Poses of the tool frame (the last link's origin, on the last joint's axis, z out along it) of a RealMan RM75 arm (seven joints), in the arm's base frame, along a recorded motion.
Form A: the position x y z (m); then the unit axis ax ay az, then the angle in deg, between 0 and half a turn.
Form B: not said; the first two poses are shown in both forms.
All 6 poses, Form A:
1: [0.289 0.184 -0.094 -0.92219 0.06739 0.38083 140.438]
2: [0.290 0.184 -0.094 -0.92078 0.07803 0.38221 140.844]
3: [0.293 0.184 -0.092 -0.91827 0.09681 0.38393 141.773]
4: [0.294 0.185 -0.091 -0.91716 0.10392 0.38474 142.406]
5: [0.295 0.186 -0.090 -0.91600 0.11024 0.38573 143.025]
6: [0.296 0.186 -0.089 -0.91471 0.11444 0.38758 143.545]
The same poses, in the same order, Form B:
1: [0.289 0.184 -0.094 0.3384 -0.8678 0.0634 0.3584]
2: [0.290 0.184 -0.094 0.3351 -0.8675 0.0735 0.3601]
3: [0.293 0.184 -0.092 0.3274 -0.8676 0.0915 0.3628]
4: [0.294 0.185 -0.091 0.3222 -0.8682 0.0984 0.3642]
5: [0.295 0.186 -0.090 0.3171 -0.8687 0.1046 0.3658]
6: [0.296 0.186 -0.089 0.3128 -0.8688 0.1087 0.3681]
